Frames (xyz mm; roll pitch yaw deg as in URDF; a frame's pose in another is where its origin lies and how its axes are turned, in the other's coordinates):
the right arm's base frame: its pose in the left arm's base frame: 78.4 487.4 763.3 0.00 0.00 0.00
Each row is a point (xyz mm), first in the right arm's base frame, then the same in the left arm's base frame.
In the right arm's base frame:
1: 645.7 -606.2 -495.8
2: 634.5 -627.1 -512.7
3: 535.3 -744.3 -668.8
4: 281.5 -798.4 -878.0
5: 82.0 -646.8 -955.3
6: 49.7 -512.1 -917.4
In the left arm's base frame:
1: 724.1 -118.8 267.5
2: 712.9 -139.7 250.6
3: 613.7 -256.9 94.5
4: 359.9 -311.0 -114.7
5: 160.4 -159.4 -192.0
6: 128.1 -24.7 -154.1

